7 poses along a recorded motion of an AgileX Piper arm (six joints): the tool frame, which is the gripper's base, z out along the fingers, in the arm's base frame.
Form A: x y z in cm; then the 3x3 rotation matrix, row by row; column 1 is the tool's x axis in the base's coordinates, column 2 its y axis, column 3 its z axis. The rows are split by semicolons.
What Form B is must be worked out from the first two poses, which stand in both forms.
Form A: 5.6 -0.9 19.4; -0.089 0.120 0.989; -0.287 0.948 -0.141; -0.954 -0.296 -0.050
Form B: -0.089 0.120 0.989 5.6; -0.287 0.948 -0.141 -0.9; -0.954 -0.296 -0.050 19.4; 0 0 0 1
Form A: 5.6 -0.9 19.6; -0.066 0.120 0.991; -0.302 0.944 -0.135; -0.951 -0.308 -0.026
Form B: -0.066 0.120 0.991 5.6; -0.302 0.944 -0.135 -0.9; -0.951 -0.308 -0.026 19.6; 0 0 0 1
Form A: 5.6 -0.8 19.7; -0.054 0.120 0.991; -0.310 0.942 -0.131; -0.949 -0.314 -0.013
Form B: -0.054 0.120 0.991 5.6; -0.310 0.942 -0.131 -0.8; -0.949 -0.314 -0.013 19.7; 0 0 0 1
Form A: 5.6 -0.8 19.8; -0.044 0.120 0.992; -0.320 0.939 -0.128; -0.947 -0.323 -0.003
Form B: -0.044 0.120 0.992 5.6; -0.320 0.939 -0.128 -0.8; -0.947 -0.323 -0.003 19.8; 0 0 0 1
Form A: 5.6 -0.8 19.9; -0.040 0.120 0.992; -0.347 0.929 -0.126; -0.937 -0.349 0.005
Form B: -0.040 0.120 0.992 5.6; -0.347 0.929 -0.126 -0.8; -0.937 -0.349 0.005 19.9; 0 0 0 1
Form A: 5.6 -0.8 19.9; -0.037 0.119 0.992; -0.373 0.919 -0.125; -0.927 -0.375 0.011
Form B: -0.037 0.119 0.992 5.6; -0.373 0.919 -0.125 -0.8; -0.927 -0.375 0.011 19.9; 0 0 0 1
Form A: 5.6 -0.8 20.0; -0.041 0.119 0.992; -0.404 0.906 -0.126; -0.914 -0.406 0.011
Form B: -0.041 0.119 0.992 5.6; -0.404 0.906 -0.126 -0.8; -0.914 -0.406 0.011 20.0; 0 0 0 1
